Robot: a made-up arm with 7 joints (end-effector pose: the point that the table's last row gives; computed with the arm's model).
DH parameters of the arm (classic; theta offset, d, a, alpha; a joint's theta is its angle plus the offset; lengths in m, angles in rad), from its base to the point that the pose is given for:
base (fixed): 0 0 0 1.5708
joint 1: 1.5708 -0.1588 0 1.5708
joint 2: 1.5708 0 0 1.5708
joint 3: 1.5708 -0.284 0 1.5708
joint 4: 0 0 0 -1.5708
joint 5: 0 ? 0 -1.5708
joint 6: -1.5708 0 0 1.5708
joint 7: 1.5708 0 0 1.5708
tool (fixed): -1.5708 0 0 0
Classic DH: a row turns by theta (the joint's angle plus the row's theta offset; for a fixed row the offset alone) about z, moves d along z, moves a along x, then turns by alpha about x.
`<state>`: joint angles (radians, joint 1 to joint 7).
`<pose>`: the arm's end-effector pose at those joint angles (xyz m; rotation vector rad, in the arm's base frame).
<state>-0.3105 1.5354 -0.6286 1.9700 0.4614 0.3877 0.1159</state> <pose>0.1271 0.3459 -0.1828 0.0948 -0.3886 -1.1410</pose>
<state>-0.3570 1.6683 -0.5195 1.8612 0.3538 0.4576 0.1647</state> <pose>0.1530 0.3848 -0.1545 0.3802 -0.2367 -1.2277</pose>
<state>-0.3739 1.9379 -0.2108 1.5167 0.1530 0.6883 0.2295</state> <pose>0.2377 0.4536 -0.0285 1.1935 0.0001 -1.0785</pose>
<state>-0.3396 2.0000 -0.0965 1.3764 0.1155 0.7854 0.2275</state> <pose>0.2574 0.4681 0.0330 1.4550 0.0047 -0.8610</pose>
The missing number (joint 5, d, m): -0.2373
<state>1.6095 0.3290 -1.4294 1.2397 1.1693 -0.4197 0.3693</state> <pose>0.4120 0.0652 0.0476 -0.8915 -1.9919 -1.2991</pose>
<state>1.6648 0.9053 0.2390 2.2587 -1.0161 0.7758 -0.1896</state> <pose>0.0313 0.2905 0.1819 -1.7981 1.5016 -1.4068</pose>
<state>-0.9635 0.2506 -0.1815 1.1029 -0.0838 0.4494 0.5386</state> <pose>-0.2000 0.2187 -0.3926 -0.4613 0.4219 -0.2893</pose>
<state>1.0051 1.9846 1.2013 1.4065 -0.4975 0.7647 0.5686</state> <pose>-0.2330 0.3666 0.2481 2.0420 -1.6828 1.1213</pose>
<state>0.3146 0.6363 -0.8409 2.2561 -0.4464 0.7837 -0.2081</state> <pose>0.1750 0.1282 -0.1418 0.6607 -1.6718 -0.9734</pose>
